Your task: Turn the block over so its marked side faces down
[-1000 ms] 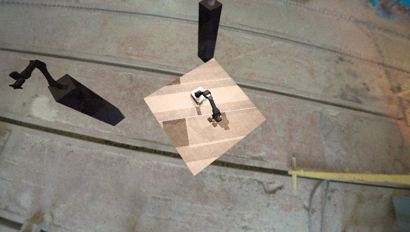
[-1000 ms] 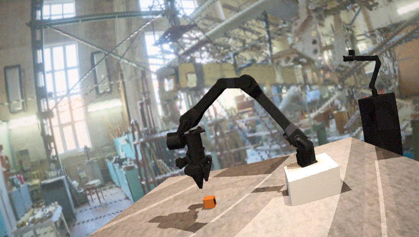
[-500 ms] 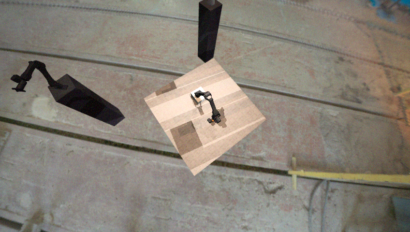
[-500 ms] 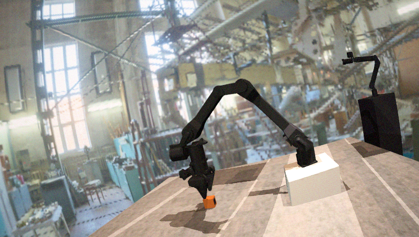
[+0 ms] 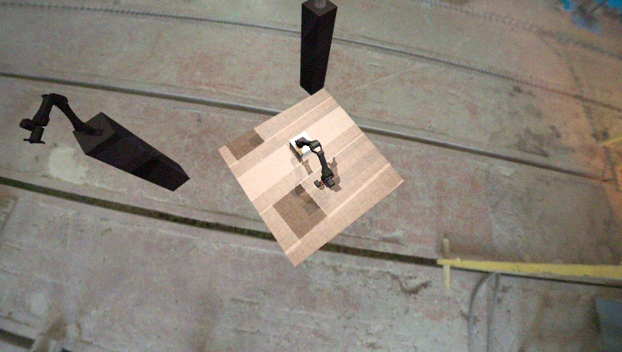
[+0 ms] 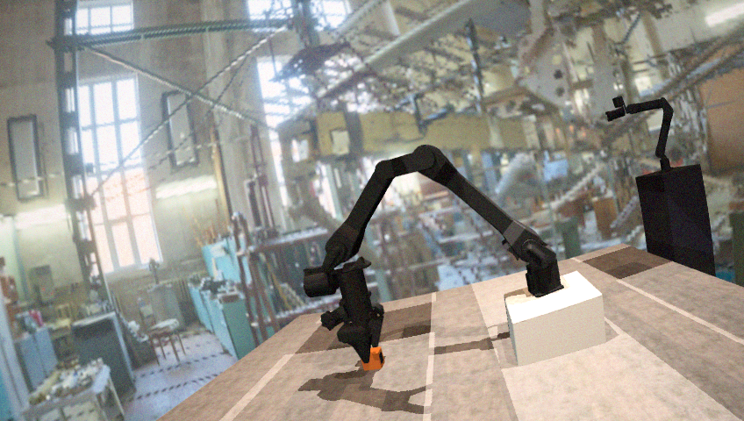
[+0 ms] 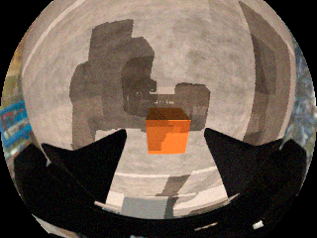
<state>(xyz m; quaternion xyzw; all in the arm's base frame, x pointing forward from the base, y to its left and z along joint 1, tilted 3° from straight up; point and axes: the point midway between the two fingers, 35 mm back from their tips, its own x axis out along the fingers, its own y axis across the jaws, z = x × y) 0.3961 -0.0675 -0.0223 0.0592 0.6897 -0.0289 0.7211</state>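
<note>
The orange block lies 10 mm behind my gripper tip and 10 mm below it.
</note>
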